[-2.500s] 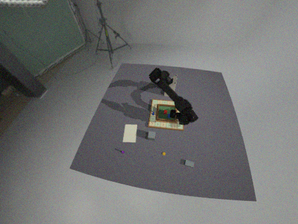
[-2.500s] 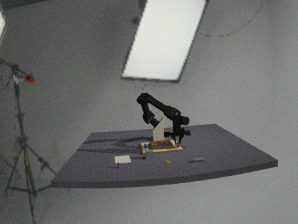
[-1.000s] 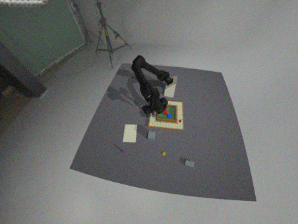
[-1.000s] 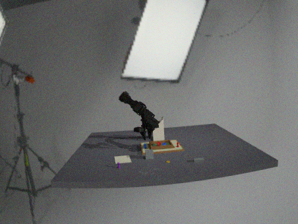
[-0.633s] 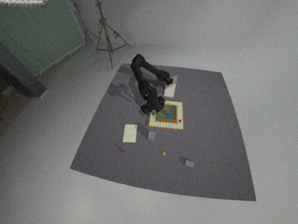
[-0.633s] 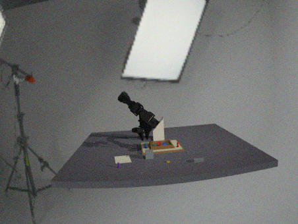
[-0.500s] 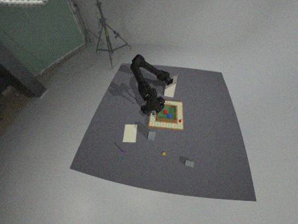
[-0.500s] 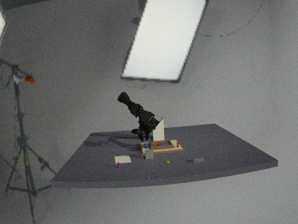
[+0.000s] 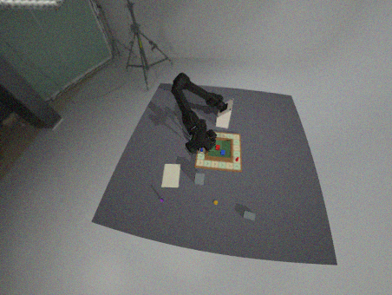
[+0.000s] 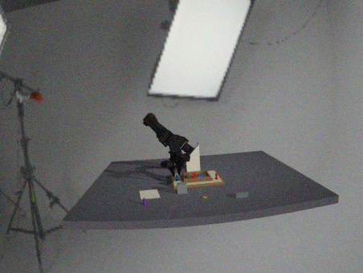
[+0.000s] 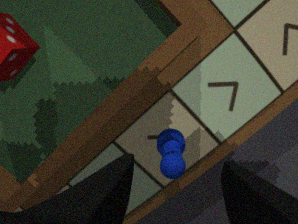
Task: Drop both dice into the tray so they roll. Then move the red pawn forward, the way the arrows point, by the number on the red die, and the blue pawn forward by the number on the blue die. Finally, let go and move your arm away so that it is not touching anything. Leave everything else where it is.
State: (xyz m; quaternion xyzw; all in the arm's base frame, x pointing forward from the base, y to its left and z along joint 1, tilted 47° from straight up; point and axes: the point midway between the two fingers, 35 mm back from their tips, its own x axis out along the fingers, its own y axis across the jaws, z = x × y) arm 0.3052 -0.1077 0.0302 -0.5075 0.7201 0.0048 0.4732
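My gripper tip is now 20 mm above the blue pawn. Round my gripper tip: small yellow piece (300 mm ahead, 140 mm to the left, 40 mm below); then white card (200 mm ahead, 140 mm to the right, 40 mm below); then red pawn (230 mm to the left, 20 mm below, 20 mm ahead).
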